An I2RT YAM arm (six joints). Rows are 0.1 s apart.
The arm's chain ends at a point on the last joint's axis. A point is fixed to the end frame.
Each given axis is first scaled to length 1.
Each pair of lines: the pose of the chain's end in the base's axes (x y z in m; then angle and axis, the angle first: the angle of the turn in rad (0 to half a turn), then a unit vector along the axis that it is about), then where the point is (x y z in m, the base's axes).
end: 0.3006, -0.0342, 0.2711, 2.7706, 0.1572, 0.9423, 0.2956
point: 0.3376 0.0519 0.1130
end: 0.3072, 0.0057, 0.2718, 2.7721, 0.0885, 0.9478, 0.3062
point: 0.3388 0.0950 0.1143
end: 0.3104, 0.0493, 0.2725, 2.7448, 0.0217, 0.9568, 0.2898
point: 0.3420 0.1322 0.1116
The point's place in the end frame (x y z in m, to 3 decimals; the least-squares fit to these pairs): 0.041 -0.020 0.178
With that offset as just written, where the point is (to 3 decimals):
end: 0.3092, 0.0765, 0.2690, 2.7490, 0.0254, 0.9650, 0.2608
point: 0.340 0.150 0.103
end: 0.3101, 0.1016, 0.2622, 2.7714, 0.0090, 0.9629, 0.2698
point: 0.336 0.178 0.097
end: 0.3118, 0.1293, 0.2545, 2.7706, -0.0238, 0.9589, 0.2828
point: 0.336 0.210 0.091
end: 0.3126, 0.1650, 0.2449, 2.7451, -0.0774, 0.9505, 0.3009
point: 0.338 0.251 0.084
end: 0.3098, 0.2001, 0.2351, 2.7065, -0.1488, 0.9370, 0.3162
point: 0.337 0.291 0.078
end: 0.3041, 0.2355, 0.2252, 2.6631, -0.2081, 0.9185, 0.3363
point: 0.333 0.334 0.073
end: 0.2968, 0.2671, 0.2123, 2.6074, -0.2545, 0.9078, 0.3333
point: 0.333 0.366 0.062
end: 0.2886, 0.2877, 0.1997, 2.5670, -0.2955, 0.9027, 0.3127
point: 0.331 0.382 0.048
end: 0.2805, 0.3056, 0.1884, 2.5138, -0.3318, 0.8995, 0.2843
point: 0.333 0.394 0.036
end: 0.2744, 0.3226, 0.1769, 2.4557, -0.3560, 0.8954, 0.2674
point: 0.337 0.409 0.028
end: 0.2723, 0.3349, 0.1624, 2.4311, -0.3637, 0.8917, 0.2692
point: 0.339 0.423 0.016
